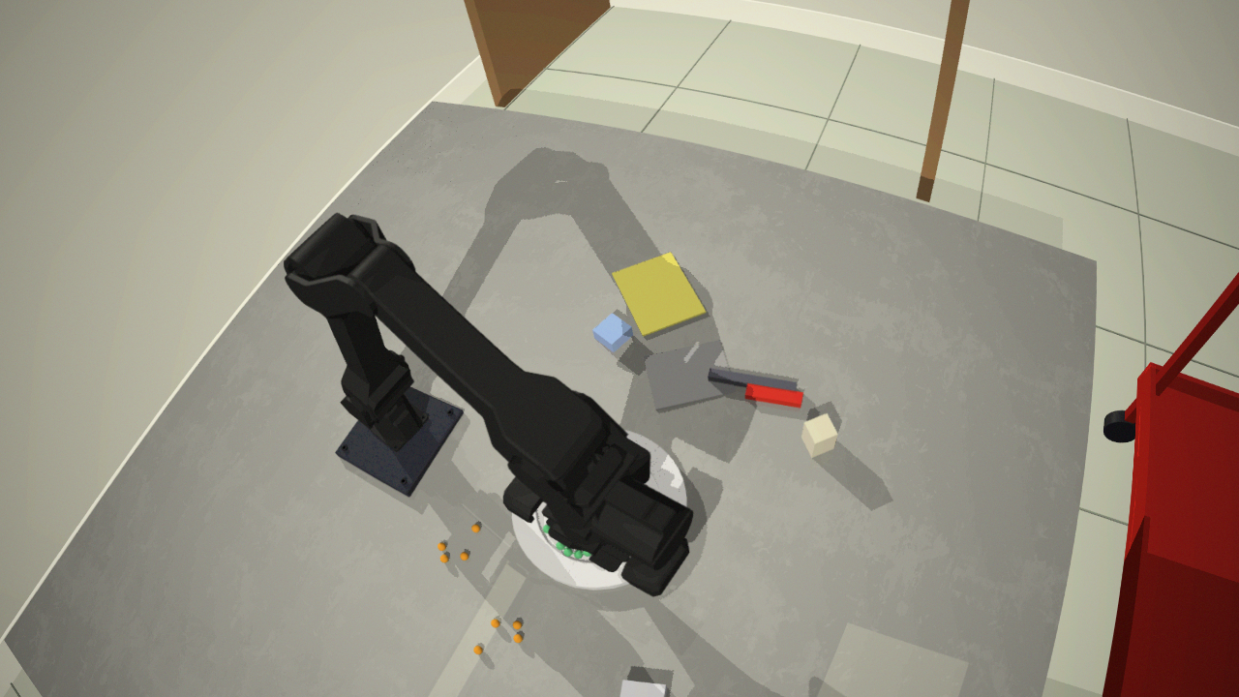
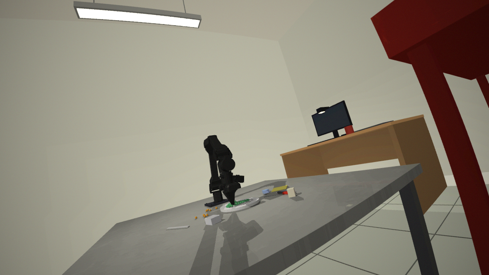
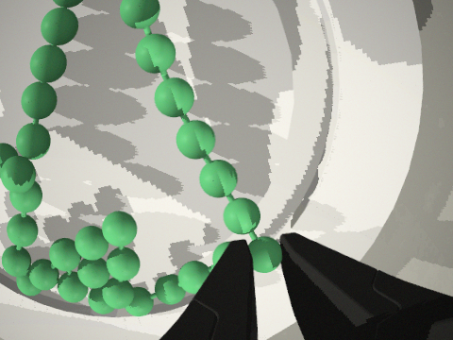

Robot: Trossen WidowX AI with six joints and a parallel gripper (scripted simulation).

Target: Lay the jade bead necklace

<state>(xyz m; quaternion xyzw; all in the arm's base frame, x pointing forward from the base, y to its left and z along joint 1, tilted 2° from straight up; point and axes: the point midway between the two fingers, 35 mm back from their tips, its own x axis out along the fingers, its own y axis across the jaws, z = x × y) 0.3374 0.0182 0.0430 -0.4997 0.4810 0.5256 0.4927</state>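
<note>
The inner disc is 50 mm behind my gripper tip, 40 mm to the left of it and 10 mm below it. Round my gripper tip: grey rod: 260 mm to the right, 40 mm ahead, 20 mm below; grey sheet: 250 mm to the left, 60 mm behind, 20 mm below; bead board: 50 mm behind, 40 mm to the left, 20 mm below.
</note>
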